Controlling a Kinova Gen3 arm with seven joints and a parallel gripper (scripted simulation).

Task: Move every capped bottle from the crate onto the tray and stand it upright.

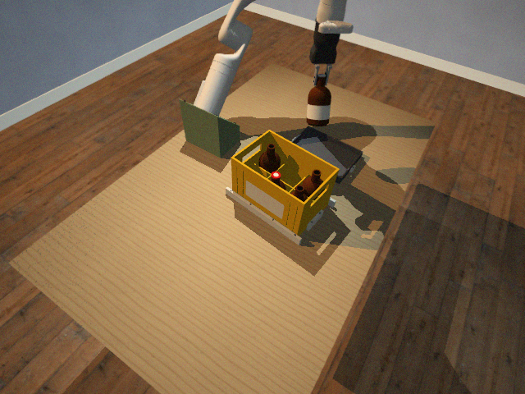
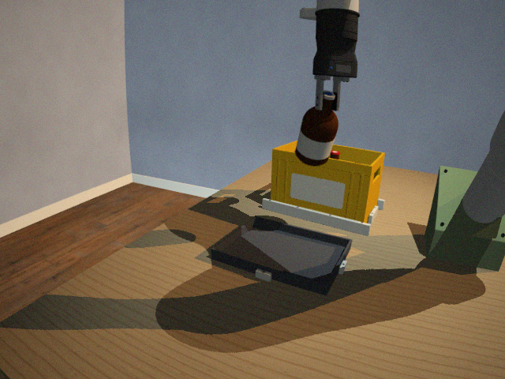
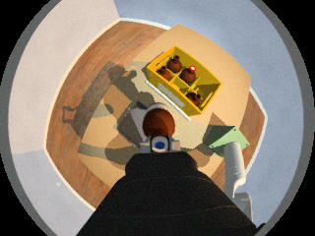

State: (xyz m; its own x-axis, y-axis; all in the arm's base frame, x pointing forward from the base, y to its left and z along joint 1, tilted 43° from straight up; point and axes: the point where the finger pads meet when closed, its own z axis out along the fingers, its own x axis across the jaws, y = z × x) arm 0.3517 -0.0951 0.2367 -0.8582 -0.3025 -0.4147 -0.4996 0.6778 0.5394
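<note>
Now: the white-label bottle 2 cm ahead of my hand, 3 cm to the right of it and 5 cm below it. Round my hand: yellow crate 25 cm to the right, 24 cm below; then dark tray 6 cm ahead, 3 cm to the left, 31 cm below.
</note>
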